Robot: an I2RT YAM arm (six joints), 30 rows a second.
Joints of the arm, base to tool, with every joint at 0 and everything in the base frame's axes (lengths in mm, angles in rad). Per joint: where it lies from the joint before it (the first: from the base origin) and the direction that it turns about. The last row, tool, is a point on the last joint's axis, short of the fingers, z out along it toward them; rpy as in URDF.
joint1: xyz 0.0 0.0 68.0 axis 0 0 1
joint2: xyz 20.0 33.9 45.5 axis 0 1 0
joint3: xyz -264.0 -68.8 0.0 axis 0 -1 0
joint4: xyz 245.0 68.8 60.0 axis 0 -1 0
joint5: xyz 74.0 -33.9 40.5 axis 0 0 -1
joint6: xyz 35.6 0.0 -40.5 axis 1 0 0
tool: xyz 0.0 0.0 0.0 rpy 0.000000 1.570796 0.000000
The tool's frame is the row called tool.
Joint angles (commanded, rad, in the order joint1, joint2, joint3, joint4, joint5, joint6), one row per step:
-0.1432, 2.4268, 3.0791, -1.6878, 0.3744, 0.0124
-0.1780, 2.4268, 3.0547, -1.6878, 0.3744, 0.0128
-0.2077, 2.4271, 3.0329, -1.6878, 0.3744, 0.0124
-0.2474, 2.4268, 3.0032, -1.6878, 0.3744, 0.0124
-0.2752, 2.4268, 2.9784, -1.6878, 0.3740, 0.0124
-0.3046, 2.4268, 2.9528, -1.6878, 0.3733, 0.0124
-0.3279, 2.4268, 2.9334, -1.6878, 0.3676, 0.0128
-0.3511, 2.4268, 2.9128, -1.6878, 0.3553, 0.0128
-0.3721, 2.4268, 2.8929, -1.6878, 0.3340, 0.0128
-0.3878, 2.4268, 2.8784, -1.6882, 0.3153, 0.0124
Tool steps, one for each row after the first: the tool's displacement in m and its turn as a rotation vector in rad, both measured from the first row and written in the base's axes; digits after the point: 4 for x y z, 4 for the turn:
-0.0004, -0.0152, -0.0052, 0.0041, 0.0239, -0.0351
-0.0011, -0.0283, -0.0101, 0.0081, 0.0458, -0.0645
-0.0030, -0.0457, -0.0164, 0.0147, 0.0745, -0.1041
-0.0045, -0.0580, -0.0219, 0.0213, 0.0985, -0.1317
-0.0066, -0.0709, -0.0277, 0.0290, 0.1231, -0.1607
-0.0086, -0.0809, -0.0321, 0.0401, 0.1403, -0.1817
-0.0108, -0.0907, -0.0369, 0.0576, 0.1571, -0.1994
-0.0128, -0.0992, -0.0417, 0.0831, 0.1709, -0.2112
-0.0145, -0.1054, -0.0452, 0.1048, 0.1803, -0.2188

